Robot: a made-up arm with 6 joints. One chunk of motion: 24 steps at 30 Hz.
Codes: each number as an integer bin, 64 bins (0 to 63) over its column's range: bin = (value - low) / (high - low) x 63, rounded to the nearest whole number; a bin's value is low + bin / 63 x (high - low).
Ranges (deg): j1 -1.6..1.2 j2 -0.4..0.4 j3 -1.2..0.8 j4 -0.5..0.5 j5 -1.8..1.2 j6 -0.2..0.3
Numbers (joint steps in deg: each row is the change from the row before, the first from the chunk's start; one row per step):
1: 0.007 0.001 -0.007 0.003 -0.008 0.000
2: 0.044 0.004 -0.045 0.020 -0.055 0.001
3: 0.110 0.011 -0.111 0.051 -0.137 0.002
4: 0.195 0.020 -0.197 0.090 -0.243 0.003
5: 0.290 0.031 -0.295 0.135 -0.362 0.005
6: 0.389 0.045 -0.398 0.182 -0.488 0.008
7: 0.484 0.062 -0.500 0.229 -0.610 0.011
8: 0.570 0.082 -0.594 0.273 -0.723 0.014
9: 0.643 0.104 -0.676 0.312 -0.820 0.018
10: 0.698 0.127 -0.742 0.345 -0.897 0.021
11: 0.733 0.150 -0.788 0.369 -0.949 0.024
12: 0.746 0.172 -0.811 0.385 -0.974 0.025
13: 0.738 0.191 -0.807 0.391 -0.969 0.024
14: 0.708 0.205 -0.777 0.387 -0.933 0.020
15: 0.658 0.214 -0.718 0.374 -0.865 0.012
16: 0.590 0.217 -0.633 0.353 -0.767 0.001
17: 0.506 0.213 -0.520 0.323 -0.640 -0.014
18: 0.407 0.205 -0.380 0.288 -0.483 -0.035
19: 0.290 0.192 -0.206 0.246 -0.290 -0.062
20: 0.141 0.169 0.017 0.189 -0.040 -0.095
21: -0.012 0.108 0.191 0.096 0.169 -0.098
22: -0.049 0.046 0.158 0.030 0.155 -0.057
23: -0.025 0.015 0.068 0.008 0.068 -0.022
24: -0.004 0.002 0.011 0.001 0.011 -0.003
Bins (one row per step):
1: 36 32 38 32 38 25
2: 37 32 36 33 37 25
3: 38 32 34 35 35 25
4: 40 33 32 37 33 26
5: 43 34 29 40 30 26
6: 45 35 25 43 28 26
7: 47 36 22 46 25 27
8: 49 38 19 49 23 27
9: 50 40 17 51 21 27
10: 52 42 14 53 19 28
11: 52 43 13 55 18 28
12: 53 45 12 56 17 28
13: 53 47 12 56 17 28
14: 52 48 13 56 18 28
15: 51 48 15 55 20 27
16: 49 49 18 54 22 25
17: 47 48 21 52 24 23
18: 45 48 26 50 28 21
19: 43 47 31 47 32 17
20: 39 45 38 43 37 13
21: 36 40 44 38 41 13
22: 35 35 43 33 41 18
23: 35 33 40 32 39 22
24: 36 32 38 32 38 25

